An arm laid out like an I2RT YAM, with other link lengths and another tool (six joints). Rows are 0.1 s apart.
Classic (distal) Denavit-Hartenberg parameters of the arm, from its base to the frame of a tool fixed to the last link. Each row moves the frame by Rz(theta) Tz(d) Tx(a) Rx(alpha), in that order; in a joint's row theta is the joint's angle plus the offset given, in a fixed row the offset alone. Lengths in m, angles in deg.
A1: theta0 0; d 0.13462; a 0.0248; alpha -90
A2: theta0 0; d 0; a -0.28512; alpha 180
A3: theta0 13.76; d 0; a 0.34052; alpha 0
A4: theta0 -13.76; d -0.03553; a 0.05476; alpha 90
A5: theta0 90; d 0.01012; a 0; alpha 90
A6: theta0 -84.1; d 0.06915; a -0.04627; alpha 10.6
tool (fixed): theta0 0; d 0.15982; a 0; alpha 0
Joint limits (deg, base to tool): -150..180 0..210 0..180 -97..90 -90..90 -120..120
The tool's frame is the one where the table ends.
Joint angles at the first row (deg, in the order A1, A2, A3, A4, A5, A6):
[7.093, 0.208, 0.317, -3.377, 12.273, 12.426]
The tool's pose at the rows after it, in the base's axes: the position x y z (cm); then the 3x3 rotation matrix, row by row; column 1 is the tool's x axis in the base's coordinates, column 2 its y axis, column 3 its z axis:
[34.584 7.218 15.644], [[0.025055 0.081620 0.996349], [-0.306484 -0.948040 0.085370], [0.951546 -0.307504 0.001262]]
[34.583 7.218 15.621], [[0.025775 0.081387 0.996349], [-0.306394 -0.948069 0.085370], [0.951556 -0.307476 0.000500]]
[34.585 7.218 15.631], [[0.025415 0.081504 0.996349], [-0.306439 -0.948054 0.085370], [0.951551 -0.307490 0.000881]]
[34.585 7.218 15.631], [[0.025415 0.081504 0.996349], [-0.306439 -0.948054 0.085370], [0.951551 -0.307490 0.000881]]
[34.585 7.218 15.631], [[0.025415 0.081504 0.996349], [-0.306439 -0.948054 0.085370], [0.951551 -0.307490 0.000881]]
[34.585 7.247 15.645], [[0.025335 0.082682 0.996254], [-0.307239 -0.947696 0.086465], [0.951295 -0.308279 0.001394]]
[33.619 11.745 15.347], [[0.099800 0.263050 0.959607], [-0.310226 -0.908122 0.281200], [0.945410 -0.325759 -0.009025]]
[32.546 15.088 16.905], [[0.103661 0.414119 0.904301], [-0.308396 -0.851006 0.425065], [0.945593 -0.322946 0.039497]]
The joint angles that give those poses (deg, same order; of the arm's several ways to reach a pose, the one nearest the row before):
[7.093, 0.186, 0.317, -3.377, 12.273, 12.426]
[7.094, 0.213, 0.318, -3.395, 12.274, 12.426]
[7.092, 0.208, 0.316, -3.376, 12.273, 12.426]
[7.092, 0.208, 0.316, -3.376, 12.273, 12.426]
[7.092, 0.208, 0.316, -3.376, 12.273, 12.426]
[7.092, 0.206, 0.316, -3.356, 12.206, 12.469]
[7.092, 0.209, 0.317, -4.053, 0.797, 12.775]
[7.092, 0.205, 0.645, -1.630, -8.054, 12.885]

